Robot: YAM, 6 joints.
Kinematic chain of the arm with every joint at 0, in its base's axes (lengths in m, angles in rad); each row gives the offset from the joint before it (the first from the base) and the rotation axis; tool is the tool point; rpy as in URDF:
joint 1: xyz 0 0 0.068 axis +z
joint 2: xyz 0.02 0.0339 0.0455 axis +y
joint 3: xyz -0.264 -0.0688 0 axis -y
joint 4: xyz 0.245 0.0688 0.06 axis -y
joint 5: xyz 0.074 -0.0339 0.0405 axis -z
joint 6: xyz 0.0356 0 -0.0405 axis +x
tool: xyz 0 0 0 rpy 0 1.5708 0
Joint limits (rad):
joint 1: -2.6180..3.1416
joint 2: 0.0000..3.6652
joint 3: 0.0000..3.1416
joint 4: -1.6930..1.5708
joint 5: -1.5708..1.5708
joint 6: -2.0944..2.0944
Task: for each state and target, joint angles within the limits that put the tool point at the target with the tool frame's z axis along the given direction. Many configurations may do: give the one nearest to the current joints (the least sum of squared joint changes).
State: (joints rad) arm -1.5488 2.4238 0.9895 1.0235 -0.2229 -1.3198
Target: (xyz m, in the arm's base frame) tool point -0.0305 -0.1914 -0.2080 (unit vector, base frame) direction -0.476 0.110 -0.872
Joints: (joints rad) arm -1.6400 3.0573 0.9203 0.4783 0.5037 -1.3198
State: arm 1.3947 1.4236 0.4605 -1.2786 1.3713 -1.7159
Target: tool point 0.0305 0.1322 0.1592 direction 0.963 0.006 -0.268
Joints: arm 1.5995 1.1491 0.4494 -0.9519 1.2985 -1.7159
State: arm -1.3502 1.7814 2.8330 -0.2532 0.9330 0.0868
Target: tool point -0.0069 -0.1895 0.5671 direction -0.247 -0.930 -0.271
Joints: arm -1.5587 1.3829 2.2415 -1.1431 0.2613 0.0868
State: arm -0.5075 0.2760 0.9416 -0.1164 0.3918 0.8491
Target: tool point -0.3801 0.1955 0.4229 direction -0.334 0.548 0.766
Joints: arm -0.4458 0.0020 1.8356 0.3492 -0.3583 0.8491
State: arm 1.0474 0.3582 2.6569 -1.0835 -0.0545 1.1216
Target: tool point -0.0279 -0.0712 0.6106 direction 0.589 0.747 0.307
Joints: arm 1.1074 0.9523 2.4685 -1.1979 0.1942 1.1216
